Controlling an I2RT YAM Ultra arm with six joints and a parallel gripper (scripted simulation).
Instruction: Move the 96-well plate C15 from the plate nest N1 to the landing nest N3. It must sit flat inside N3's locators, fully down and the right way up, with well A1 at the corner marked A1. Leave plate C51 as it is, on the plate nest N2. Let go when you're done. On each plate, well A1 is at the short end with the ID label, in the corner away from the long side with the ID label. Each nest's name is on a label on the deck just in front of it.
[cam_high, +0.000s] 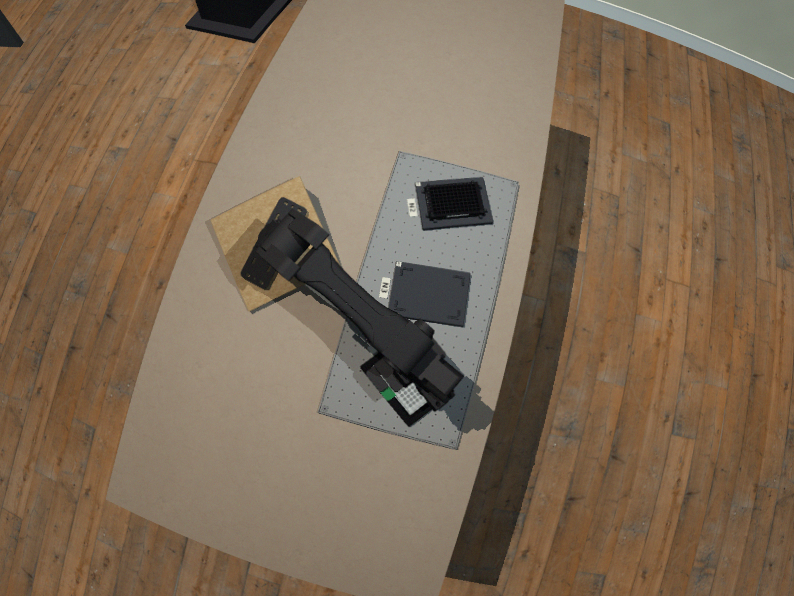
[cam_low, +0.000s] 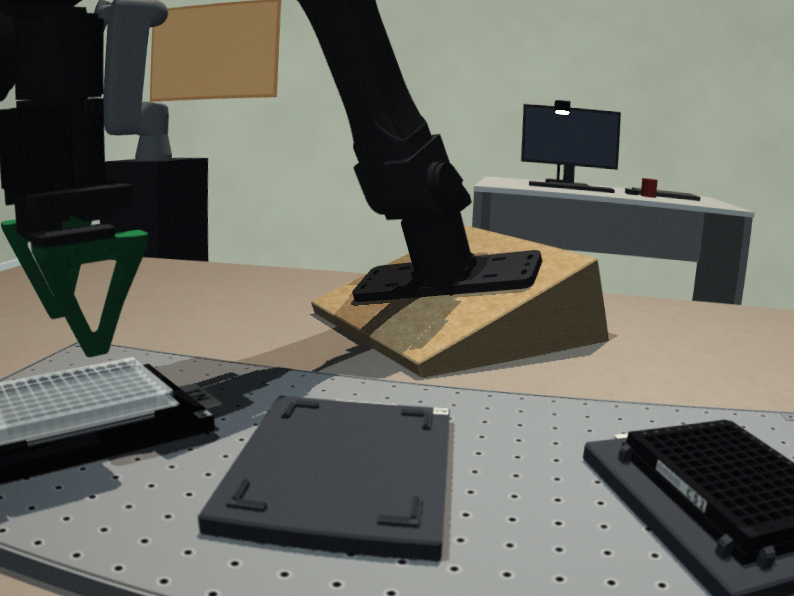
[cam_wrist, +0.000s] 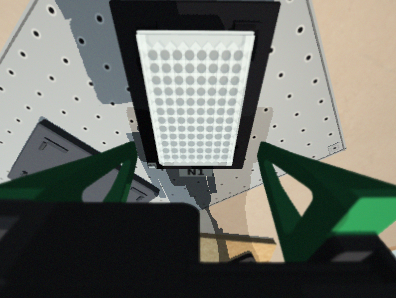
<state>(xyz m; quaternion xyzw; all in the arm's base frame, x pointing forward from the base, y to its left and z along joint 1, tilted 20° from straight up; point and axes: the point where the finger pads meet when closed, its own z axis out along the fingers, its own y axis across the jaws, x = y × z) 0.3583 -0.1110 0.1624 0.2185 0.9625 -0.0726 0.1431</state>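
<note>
My gripper is now 5 cm above the clear 96-well plate C15 and 1 cm short of it. The rest, counted from my hand: grey landing nest N3: 19 cm to the left, 7 cm below, 2 cm behind; then black nest N1: 7 cm below, 1 cm ahead; then black plate C51: 41 cm to the left, 6 cm behind, 5 cm below.
</note>
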